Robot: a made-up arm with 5 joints. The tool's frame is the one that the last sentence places.
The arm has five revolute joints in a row. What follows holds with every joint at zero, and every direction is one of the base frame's. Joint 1 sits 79.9 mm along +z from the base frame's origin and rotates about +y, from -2.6 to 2.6 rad. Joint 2 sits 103.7 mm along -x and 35.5 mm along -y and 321.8 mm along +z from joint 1 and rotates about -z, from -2.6 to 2.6 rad. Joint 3 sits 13.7 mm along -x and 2.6 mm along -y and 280.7 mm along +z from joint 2 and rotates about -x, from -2.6 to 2.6 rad. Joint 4 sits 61.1 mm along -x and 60.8 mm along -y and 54.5 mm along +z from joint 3 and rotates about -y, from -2.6 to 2.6 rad. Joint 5 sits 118.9 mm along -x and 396.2 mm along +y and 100 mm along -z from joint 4 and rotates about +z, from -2.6 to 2.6 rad. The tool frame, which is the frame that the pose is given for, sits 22 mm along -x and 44.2 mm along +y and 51.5 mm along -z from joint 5; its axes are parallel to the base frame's.
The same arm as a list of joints. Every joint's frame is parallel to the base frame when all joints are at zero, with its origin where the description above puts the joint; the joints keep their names.
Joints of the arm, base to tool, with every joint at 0 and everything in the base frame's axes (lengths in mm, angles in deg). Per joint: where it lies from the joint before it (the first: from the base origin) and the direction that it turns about. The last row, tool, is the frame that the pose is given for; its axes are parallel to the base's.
joint 1: offset 0.0 0.0 79.9 axis 0 1 0
joint 2: offset -103.7 -35.5 321.8 axis 0 0 -1
joint 3: offset -13.7 -2.6 280.7 axis -1 0 0
joint 4: offset -61.1 -60.8 54.5 axis 0 -1 0
joint 5: offset -118.9 396.2 -100.0 axis 0 0 1
tool: offset -22.0 44.2 -51.5
Joint limits (deg, base to tool): -148.97..148.97 -148.97..148.97 -148.97..148.97 -148.97..148.97 -148.97..148.97

